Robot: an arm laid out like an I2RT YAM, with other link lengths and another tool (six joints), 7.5 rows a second.
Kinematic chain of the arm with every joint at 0, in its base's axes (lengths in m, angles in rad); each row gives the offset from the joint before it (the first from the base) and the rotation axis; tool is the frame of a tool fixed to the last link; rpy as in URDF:
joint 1: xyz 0 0 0.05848 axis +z
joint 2: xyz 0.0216 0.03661 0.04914 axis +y
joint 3: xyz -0.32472 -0.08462 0 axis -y
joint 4: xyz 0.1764 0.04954 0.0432 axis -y
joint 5: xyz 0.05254 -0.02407 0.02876 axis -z
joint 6: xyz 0.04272 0 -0.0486 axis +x
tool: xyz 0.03 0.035 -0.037 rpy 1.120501 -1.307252 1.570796
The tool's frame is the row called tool.
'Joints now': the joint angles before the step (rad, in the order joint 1, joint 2, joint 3, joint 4, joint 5, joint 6). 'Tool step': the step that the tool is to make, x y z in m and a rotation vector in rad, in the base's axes. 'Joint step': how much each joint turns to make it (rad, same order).
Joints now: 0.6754, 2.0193, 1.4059, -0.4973, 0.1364, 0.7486
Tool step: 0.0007, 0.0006, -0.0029, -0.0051, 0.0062, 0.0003
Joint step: 0.0001, 0.0086, 0.0004, 0.0002, 0.0000, -0.0002
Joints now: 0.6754, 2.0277, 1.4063, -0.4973, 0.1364, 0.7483
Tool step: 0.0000, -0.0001, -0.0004, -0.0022, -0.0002, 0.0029
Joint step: -0.0001, 0.0009, -0.0001, 0.0002, 0.0003, -0.0035
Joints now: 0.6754, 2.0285, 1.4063, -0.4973, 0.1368, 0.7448
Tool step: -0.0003, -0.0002, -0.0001, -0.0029, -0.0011, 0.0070
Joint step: 0.0001, -0.0001, 0.0001, -0.0001, -0.0004, -0.0076
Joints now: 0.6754, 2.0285, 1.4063, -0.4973, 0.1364, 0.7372
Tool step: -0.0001, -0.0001, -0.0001, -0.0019, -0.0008, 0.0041
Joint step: 0.0000, 0.0002, 0.0003, -0.0001, 0.0000, -0.0046
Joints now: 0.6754, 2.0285, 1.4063, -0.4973, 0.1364, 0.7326
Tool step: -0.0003, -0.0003, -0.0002, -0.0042, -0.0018, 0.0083
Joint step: 0.0001, 0.0000, 0.0000, 0.0000, 0.0004, -0.0094
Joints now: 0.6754, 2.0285, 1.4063, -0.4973, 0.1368, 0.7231
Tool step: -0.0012, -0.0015, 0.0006, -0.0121, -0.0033, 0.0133
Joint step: 0.0001, -0.0038, 0.0003, -0.0067, 0.0046, -0.0171
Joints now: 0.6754, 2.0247, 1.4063, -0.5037, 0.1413, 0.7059
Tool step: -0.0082, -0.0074, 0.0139, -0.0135, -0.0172, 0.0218
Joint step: 0.0009, -0.0476, -0.0001, -0.0384, 0.0100, -0.0284
